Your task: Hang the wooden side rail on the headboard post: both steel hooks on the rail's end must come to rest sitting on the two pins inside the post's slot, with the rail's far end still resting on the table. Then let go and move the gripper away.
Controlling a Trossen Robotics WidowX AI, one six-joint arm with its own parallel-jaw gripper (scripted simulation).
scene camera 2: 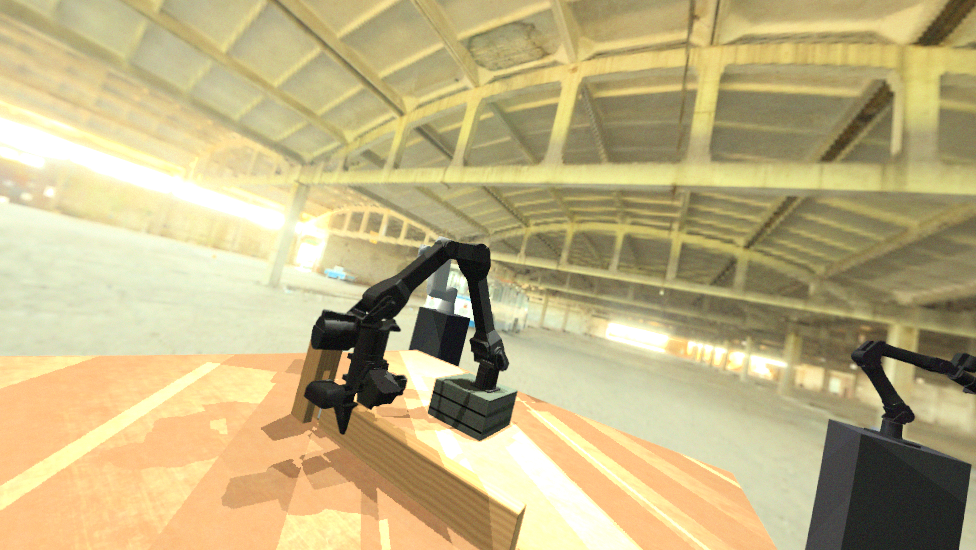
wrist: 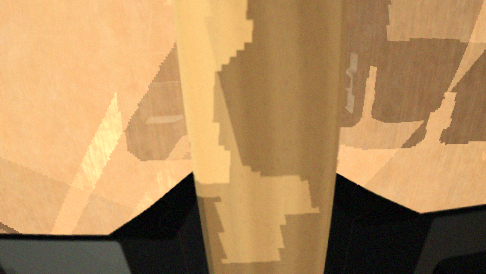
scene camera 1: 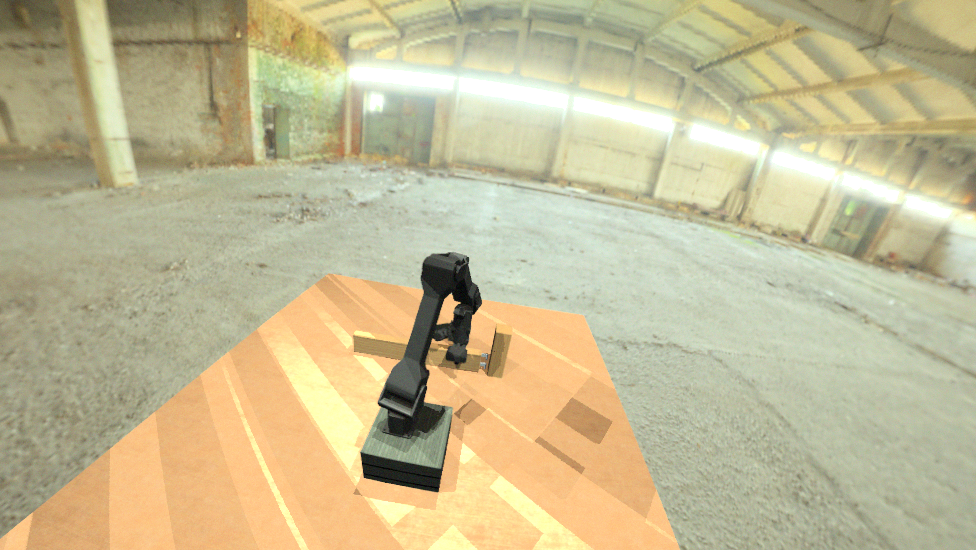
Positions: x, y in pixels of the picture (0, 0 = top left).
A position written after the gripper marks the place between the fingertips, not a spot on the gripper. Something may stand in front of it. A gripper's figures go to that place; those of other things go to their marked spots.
Scene:
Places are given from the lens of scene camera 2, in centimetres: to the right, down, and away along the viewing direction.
gripper (scene camera 2: 349, 431): -26, 30, 56
upright headboard post (scene camera 2: 319, 364): -34, 18, 60

